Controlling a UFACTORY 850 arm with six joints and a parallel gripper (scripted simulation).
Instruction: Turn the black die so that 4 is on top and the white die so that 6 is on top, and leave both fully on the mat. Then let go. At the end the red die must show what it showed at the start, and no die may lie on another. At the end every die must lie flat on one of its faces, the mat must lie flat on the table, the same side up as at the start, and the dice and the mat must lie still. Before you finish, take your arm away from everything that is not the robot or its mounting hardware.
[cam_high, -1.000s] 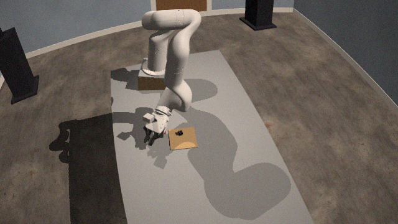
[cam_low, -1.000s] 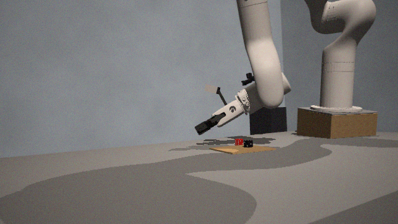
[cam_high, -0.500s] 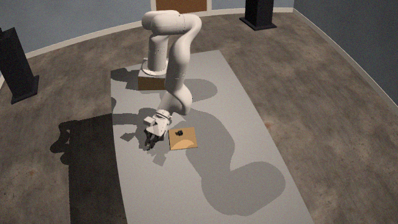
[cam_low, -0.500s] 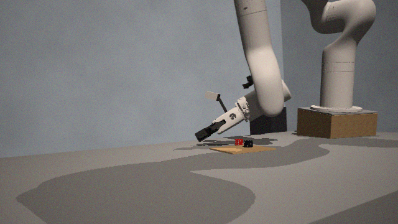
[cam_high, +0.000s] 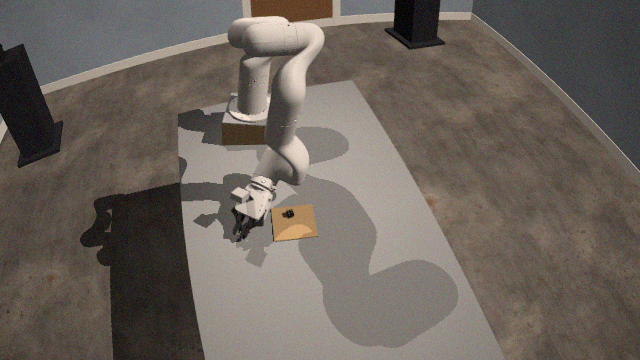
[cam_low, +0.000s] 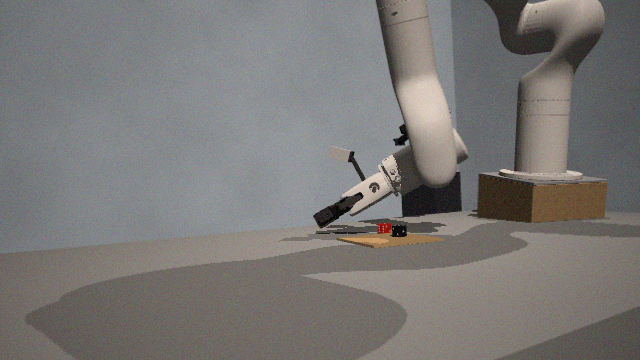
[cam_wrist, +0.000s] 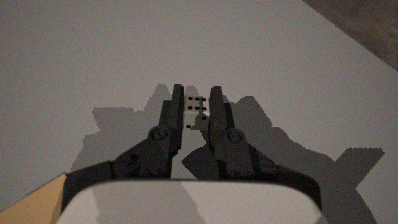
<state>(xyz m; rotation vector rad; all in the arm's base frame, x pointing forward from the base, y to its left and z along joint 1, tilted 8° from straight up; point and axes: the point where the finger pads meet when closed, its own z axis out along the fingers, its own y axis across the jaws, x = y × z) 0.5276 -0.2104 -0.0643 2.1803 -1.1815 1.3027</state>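
Right now the red die is 100 mm to the left of my hand, 70 mm behind it and 30 mm below it. From my hand the other things lie so: tan mat (180 mm to the left, 40 mm below, 10 mm ahead); then black die (180 mm to the left, 20 mm below, 20 mm behind); then white die (10 mm to the right, 10 mm below).
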